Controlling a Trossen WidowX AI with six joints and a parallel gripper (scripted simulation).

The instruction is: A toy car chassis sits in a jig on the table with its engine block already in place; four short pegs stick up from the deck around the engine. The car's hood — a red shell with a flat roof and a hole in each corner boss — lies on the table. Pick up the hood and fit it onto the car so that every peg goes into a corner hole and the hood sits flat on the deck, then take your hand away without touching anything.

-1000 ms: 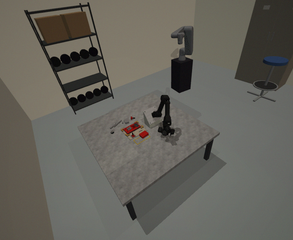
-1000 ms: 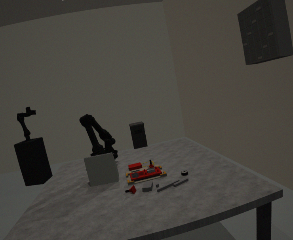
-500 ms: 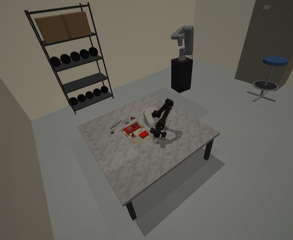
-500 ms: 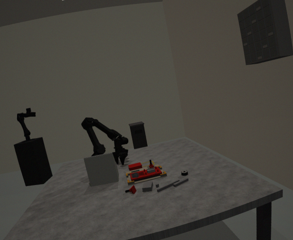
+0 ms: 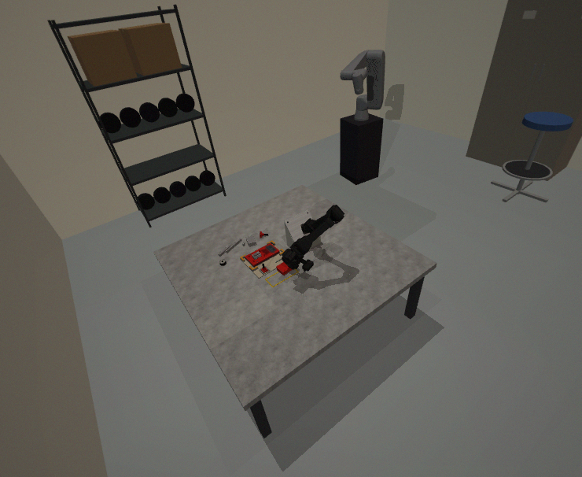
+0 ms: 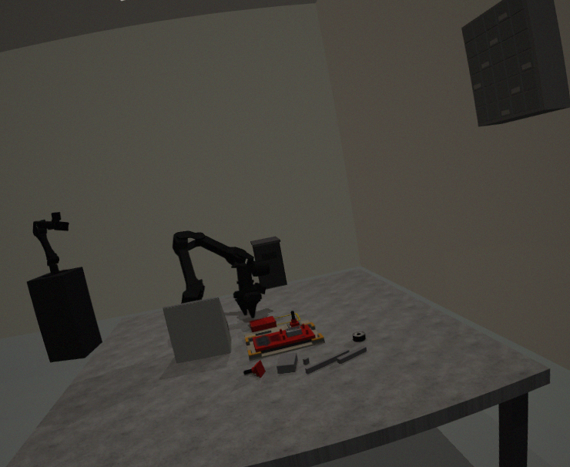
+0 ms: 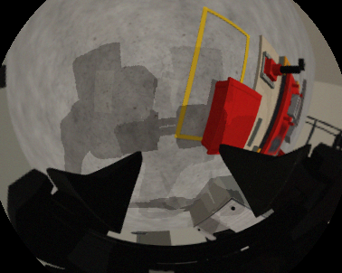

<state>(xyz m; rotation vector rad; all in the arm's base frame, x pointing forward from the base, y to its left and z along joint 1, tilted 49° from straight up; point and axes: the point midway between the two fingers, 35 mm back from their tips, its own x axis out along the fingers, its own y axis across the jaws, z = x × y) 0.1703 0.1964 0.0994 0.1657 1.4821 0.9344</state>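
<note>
My gripper tip is now 50 mm short of the red hood, 70 mm to the left of it and 20 mm above it. From my gripper tip the other things lie so: black wheel (370 mm ahead, 330 mm to the right, 20 mm below).
</note>
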